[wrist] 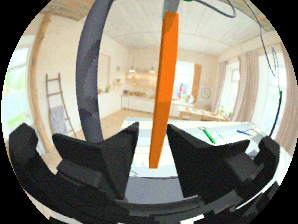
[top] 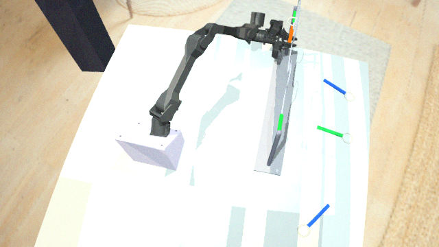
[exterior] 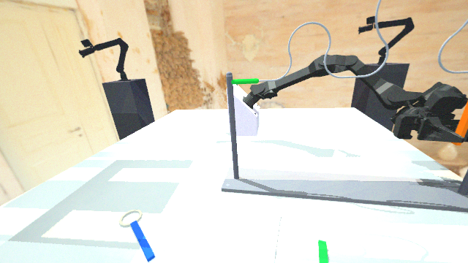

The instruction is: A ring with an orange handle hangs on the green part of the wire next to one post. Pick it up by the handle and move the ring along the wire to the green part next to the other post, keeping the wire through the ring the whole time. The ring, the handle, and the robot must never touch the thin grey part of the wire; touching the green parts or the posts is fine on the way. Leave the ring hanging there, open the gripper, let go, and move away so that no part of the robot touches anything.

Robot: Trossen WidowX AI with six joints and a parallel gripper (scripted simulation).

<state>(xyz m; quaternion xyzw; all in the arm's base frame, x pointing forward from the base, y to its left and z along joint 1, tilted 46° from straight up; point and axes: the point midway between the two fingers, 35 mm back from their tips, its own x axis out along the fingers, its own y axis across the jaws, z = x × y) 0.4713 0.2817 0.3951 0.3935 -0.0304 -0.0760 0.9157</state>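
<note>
Now: the orange-handled ring 3 cm behind my gripper tip and 8 cm above it.
</note>
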